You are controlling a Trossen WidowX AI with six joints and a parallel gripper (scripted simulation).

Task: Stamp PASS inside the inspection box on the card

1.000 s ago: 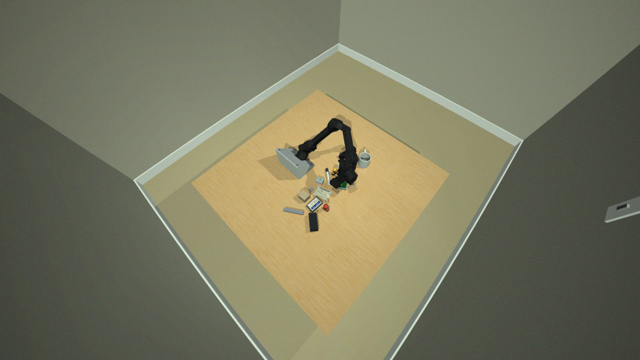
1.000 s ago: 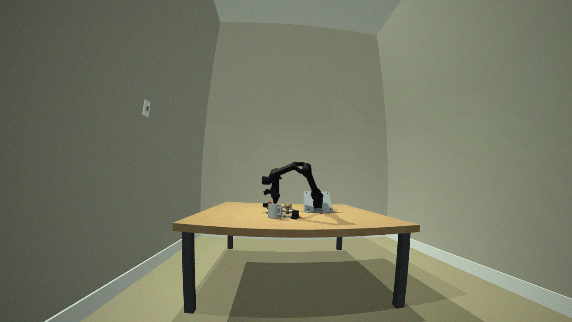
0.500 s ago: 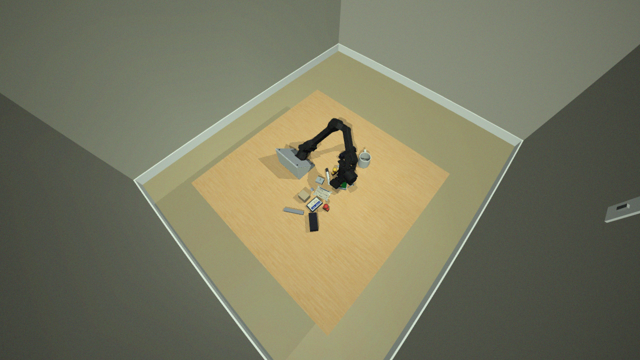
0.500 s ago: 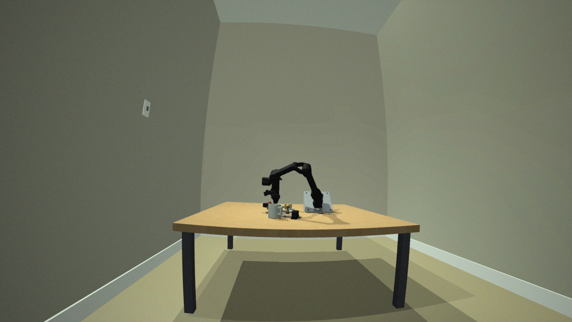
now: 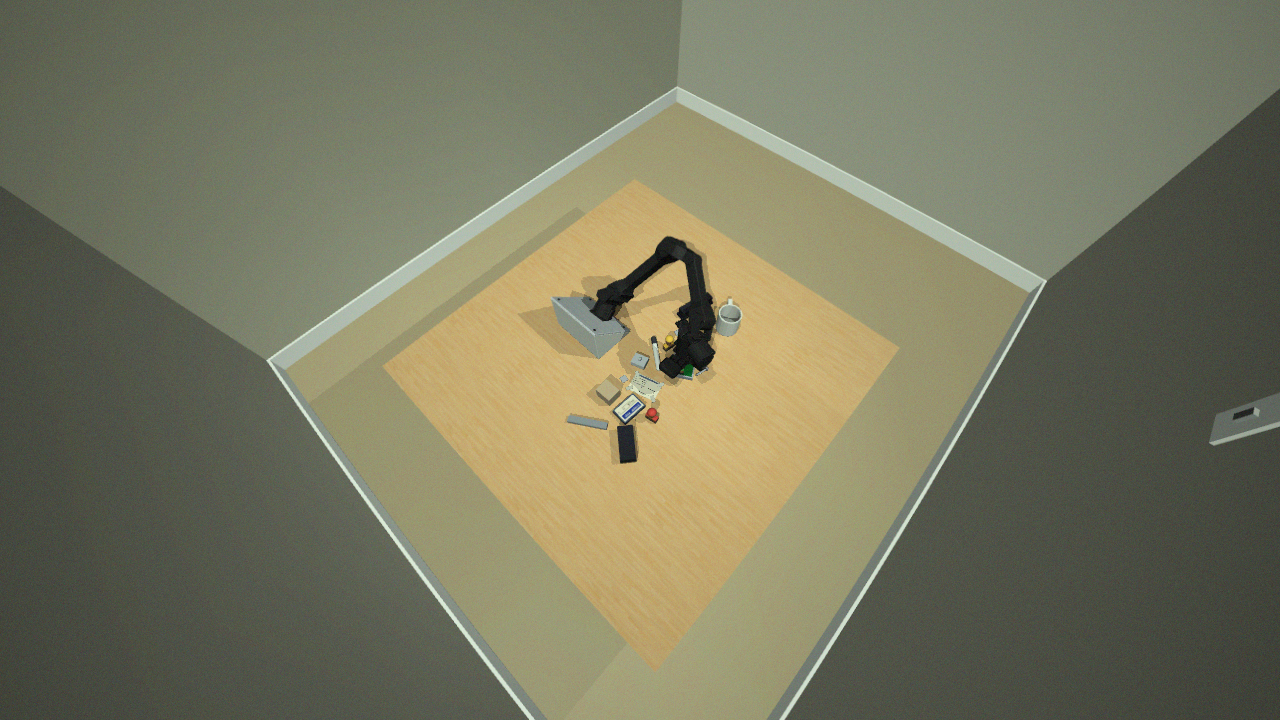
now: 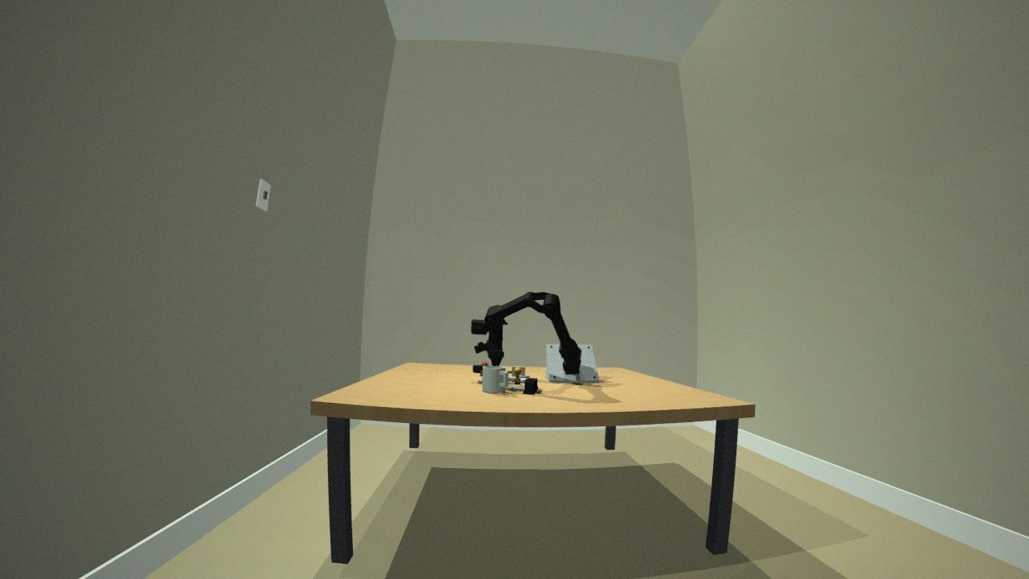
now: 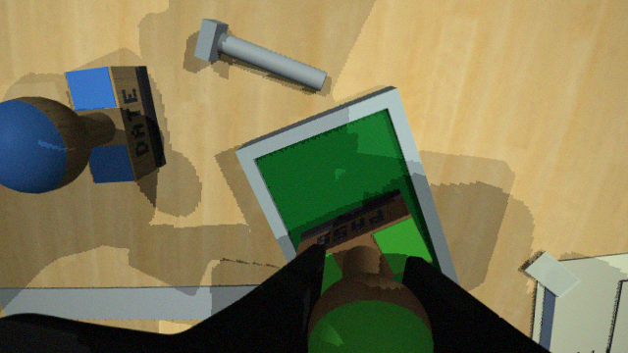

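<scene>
My gripper tip is now right at the pass stamp. Also, from my gripper tip: green ink pad: 40 mm below; blue date stamp: 30 mm ahead, 90 mm to the left, 20 mm below; yellow hold stamp: 90 mm behind, 50 mm to the left, 20 mm below.
</scene>
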